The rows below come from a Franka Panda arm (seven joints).
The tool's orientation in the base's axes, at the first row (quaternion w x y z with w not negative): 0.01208, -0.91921, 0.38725, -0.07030
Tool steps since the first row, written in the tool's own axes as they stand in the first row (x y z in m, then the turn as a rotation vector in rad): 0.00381, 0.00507, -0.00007, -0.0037, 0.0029, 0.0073; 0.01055, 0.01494, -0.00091, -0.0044, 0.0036, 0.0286; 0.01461, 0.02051, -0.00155, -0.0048, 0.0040, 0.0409; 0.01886, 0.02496, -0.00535, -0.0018, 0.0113, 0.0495; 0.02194, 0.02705, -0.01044, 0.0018, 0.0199, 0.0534; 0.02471, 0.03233, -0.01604, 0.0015, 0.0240, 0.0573
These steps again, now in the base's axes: -0.00098, -0.00626, 0.00014, -0.0036, 0.0004, -0.0079; -0.00346, -0.01795, 0.00102, -0.0016, -0.0003, -0.0291; -0.00470, -0.02473, 0.00171, -0.0005, -0.0007, -0.0414; -0.00545, -0.03075, 0.00564, -0.0024, -0.0082, -0.0501; -0.00552, -0.03425, 0.01089, -0.0055, -0.0169, -0.0542; -0.00813, -0.03974, 0.01636, -0.0081, -0.0197, -0.0584
